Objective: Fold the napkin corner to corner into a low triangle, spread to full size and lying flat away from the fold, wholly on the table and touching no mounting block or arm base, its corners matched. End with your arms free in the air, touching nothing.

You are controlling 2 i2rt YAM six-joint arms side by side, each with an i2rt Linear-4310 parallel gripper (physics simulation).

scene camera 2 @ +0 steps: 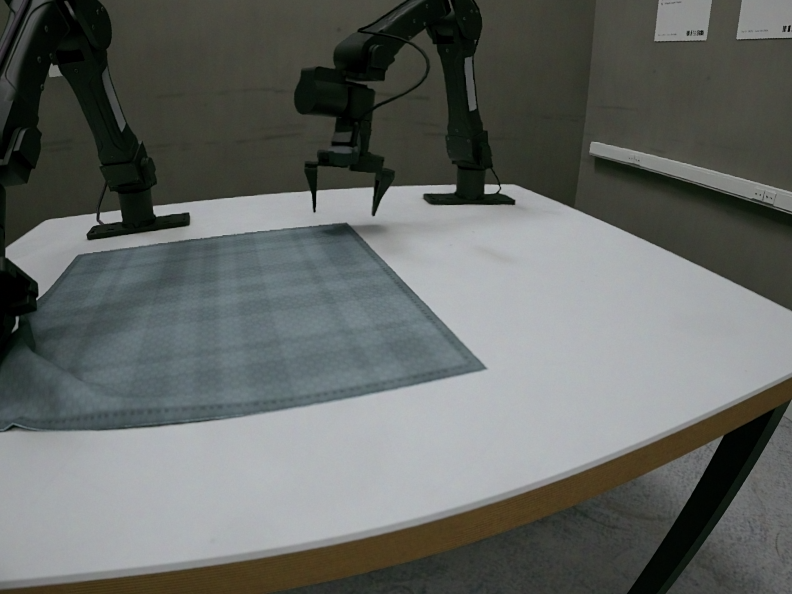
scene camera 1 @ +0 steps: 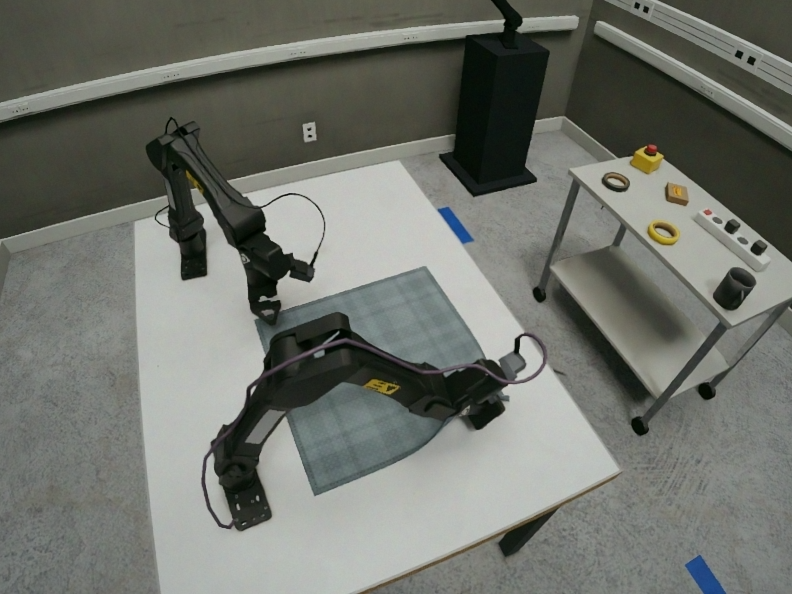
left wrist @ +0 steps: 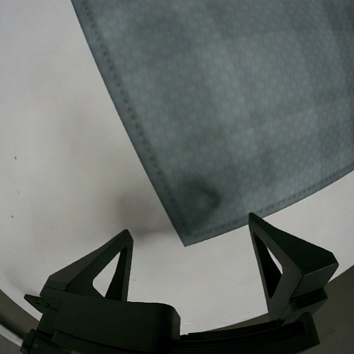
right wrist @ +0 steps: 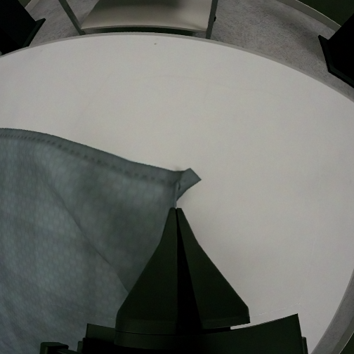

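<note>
The blue-grey checked napkin (scene camera 1: 355, 428) (scene camera 2: 255, 306) (left wrist: 240, 100) (right wrist: 50, 225) is spread as a single square on the table, mostly flat, with soft folds toward the corner at my right gripper. My right gripper (right wrist: 174, 212) is shut on that corner; a small tip of cloth pokes out past its fingertips. In scene camera 1, my right arm crosses over the napkin and hides part of it. My left gripper (scene camera 1: 271, 317) (scene camera 2: 344, 212) (left wrist: 187, 228) is open and empty, pointing down a little above the napkin's opposite corner, its fingers wide on either side of it.
The white table (scene camera 1: 211, 358) (scene camera 2: 575, 306) carries the left arm's mounting block (scene camera 1: 193, 267) (scene camera 2: 468, 199) and the right arm's mounting block (scene camera 1: 250, 509) (scene camera 2: 171, 221). A cart (scene camera 1: 639, 211) with tape rolls and a mug stands to the right of the table in scene camera 1.
</note>
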